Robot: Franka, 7 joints.
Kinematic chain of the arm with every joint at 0, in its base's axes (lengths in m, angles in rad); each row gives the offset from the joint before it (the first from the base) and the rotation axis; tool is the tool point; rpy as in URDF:
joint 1: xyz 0 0 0.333 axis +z
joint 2: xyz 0 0 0 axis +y
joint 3: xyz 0 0 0.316 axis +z
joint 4: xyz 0.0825 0 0 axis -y
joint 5: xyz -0.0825 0 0.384 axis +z
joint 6: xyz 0 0 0 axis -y
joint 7: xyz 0.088 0 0 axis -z
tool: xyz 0 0 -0.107 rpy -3.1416 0 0
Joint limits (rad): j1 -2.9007..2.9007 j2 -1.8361..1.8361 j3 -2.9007..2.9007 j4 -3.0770..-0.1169 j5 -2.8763..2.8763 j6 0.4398..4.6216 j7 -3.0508..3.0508
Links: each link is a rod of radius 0.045 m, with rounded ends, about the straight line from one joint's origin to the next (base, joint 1, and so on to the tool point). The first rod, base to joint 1, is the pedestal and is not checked.
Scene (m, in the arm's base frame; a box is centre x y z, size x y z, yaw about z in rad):
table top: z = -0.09
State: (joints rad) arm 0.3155 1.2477 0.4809 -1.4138 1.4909 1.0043 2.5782
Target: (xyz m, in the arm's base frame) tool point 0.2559 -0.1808 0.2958
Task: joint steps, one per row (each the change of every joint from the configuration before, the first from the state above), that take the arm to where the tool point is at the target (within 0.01 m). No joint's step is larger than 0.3 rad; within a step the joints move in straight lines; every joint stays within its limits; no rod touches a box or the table.
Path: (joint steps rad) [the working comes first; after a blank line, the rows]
Joints at the target: -0.5375 0.3415 -0.3804 -2.4231 0.8181 0.4398 2.5782
Straight joint move there: clear.

1: -0.2132 -0.2265 -0.2153 -0.2523 -0.1682 -0.1411 0.0000
2: -0.2133 -0.2266 -0.2154 -0.2524 -0.1682 -0.1412 0.0000
3: -0.2132 -0.2265 -0.2153 -0.2523 -0.1682 -0.1411 0.0000
4: -0.2133 -0.2266 -0.2153 -0.2523 -0.1682 -0.1411 0.0000

